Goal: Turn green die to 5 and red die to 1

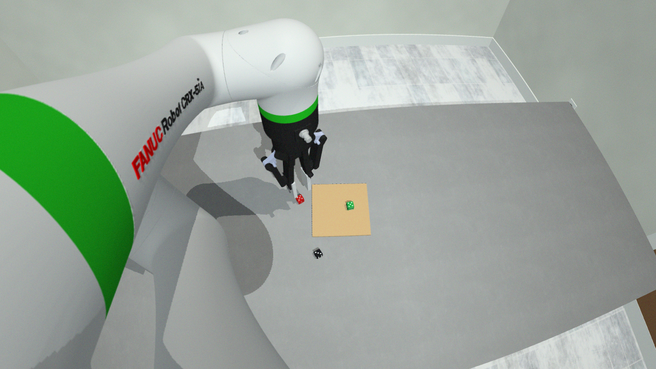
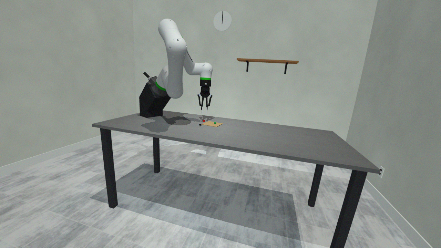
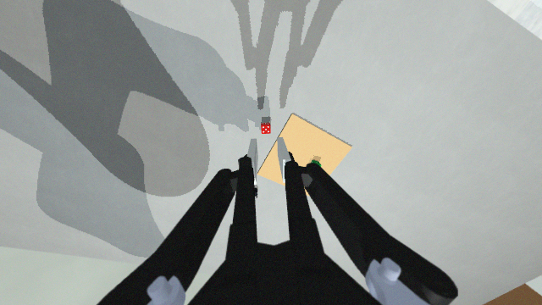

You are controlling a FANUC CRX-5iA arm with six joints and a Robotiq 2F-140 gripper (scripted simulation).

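Right now my hand is 1 cm to the right of the red die and 10 cm above it. Also, from my hand: green die 11 cm ahead, 5 cm to the right, 10 cm below; then tan mat 9 cm ahead, 4 cm to the right, 11 cm below; then black die 14 cm to the right, 10 cm below.
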